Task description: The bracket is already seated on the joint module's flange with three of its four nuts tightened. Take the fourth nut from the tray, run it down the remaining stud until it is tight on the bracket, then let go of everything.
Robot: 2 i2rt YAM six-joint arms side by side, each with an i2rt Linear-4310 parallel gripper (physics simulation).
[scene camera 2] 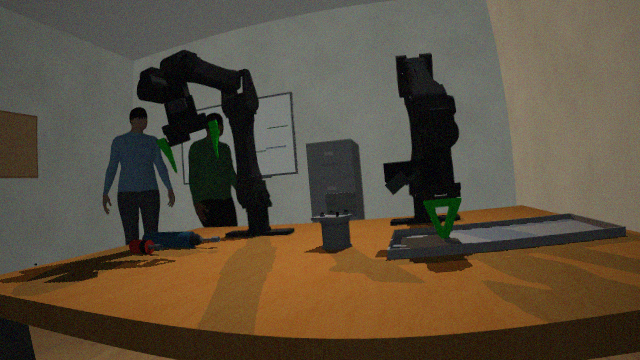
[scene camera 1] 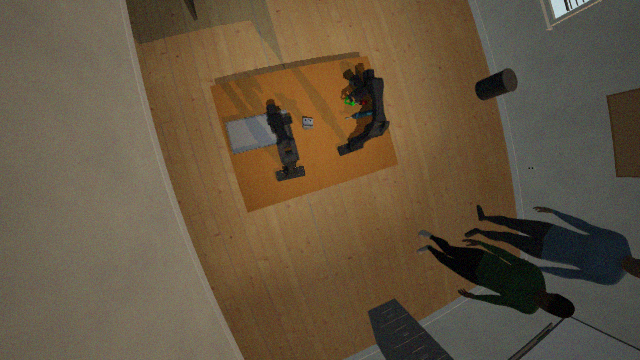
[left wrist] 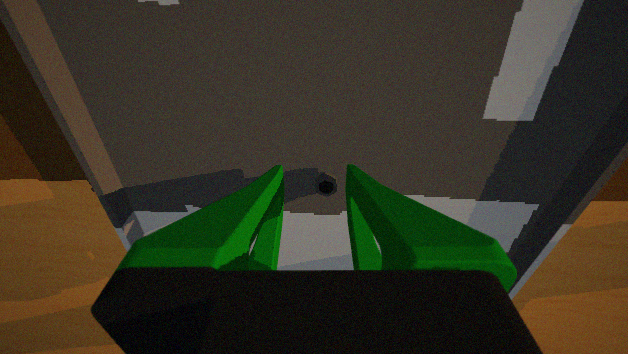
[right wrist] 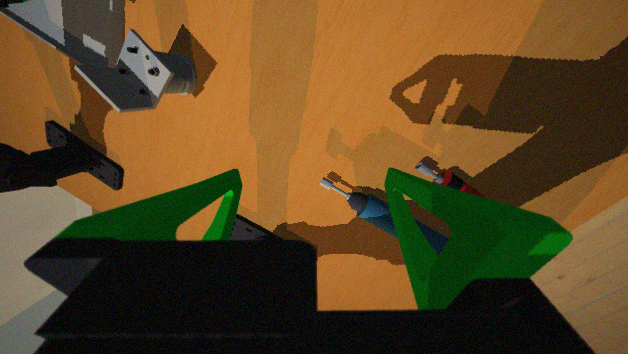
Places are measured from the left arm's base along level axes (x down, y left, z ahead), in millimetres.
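Pixels of known places: left gripper, fingertip midpoint: (scene camera 2: 443, 237) (left wrist: 314, 176); right gripper, fingertip midpoint: (scene camera 2: 196, 165) (scene camera 1: 349, 99) (right wrist: 313, 176); left arm's base at its link origin: (scene camera 2: 425, 221) (scene camera 1: 290, 173) (right wrist: 87, 155); right arm's base at its link origin: (scene camera 2: 259, 234) (scene camera 1: 350, 147).
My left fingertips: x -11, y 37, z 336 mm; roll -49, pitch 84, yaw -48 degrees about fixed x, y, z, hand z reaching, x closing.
For each thing: its middle in the pictures, then the offset to it from my left fingertips. Level surfaces: height alone.
- nut at the middle of its body: (left wrist: 326, 184) dz -6, dx +4, dy +7 mm
- grey tray at the middle of its body: (left wrist: 317, 302) (scene camera 2: 496, 233) (scene camera 1: 259, 131) dz -10, dx +3, dy +107 mm
- bracket at the middle of its body: (right wrist: 128, 71) (scene camera 2: 333, 207) (scene camera 1: 308, 122) dz -24, dx -71, dy -220 mm
- upright joint module at the middle of its body: (right wrist: 160, 73) (scene camera 2: 335, 229) dz -24, dx -26, dy -220 mm
- blue driver at the middle of its body: (right wrist: 386, 217) (scene camera 2: 179, 239) (scene camera 1: 360, 115) dz -14, dx -9, dy -631 mm
- red driver at the middle of its body: (right wrist: 446, 184) (scene camera 2: 147, 246) dz +80, dx -6, dy -657 mm
- table at its surface level: dx +11 mm
The nut (left wrist: 326, 186) is a small dark ring on the tray floor. In the left wrist view it shows between the two green fingertips, nearer the picture's right one. My left gripper (left wrist: 314, 176) (scene camera 2: 444, 236) is partly open, holds nothing, and is low over the near part of the grey tray (scene camera 2: 500, 245) (left wrist: 75, 90). The bracket (scene camera 2: 330, 218) (right wrist: 145, 65) (scene camera 1: 307, 120) sits on the upright joint module (scene camera 2: 336, 236) (right wrist: 183, 73); small dark studs or nuts show on top, too small to tell apart. My right gripper (scene camera 2: 196, 165) (right wrist: 313, 176) is wide open and empty, high above the table.
A blue driver (scene camera 2: 172, 240) (right wrist: 376, 212) (scene camera 1: 362, 115) and a red driver (scene camera 2: 141, 247) (right wrist: 454, 182) lie on the table (scene camera 2: 280, 300) below the right gripper. The joint module stands between the tools and the tray. Two people (scene camera 2: 132, 155) (scene camera 2: 212, 170) stand behind the table.
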